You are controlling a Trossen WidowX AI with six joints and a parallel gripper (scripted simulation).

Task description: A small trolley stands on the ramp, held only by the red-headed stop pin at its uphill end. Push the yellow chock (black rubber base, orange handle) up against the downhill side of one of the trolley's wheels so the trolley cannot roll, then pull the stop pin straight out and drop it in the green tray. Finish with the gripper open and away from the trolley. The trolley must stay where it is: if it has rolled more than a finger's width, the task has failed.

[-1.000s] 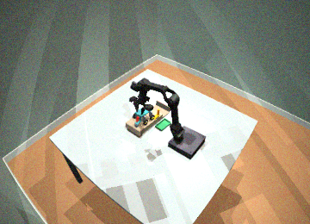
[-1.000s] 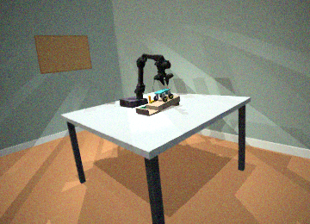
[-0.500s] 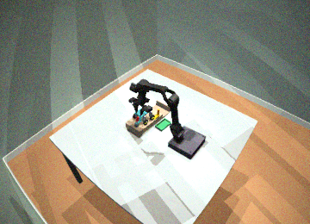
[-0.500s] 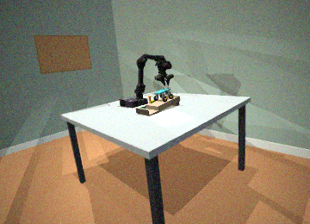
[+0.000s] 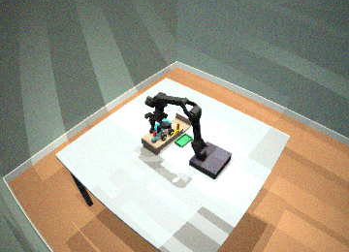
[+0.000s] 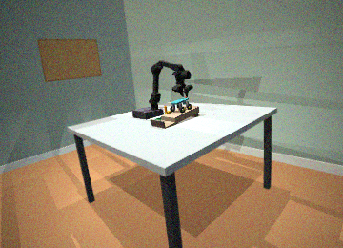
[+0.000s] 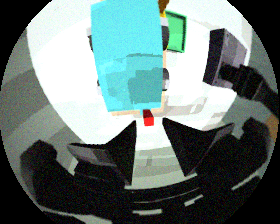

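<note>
My gripper tip is 10 mm to the right of the red-headed stop pin and 40 mm above it. From my gripper tip the other things lie so: yellow chock 50 mm behind, 160 mm to the right, 80 mm below; trolley 20 mm ahead, 80 mm to the right, 50 mm below.
</note>
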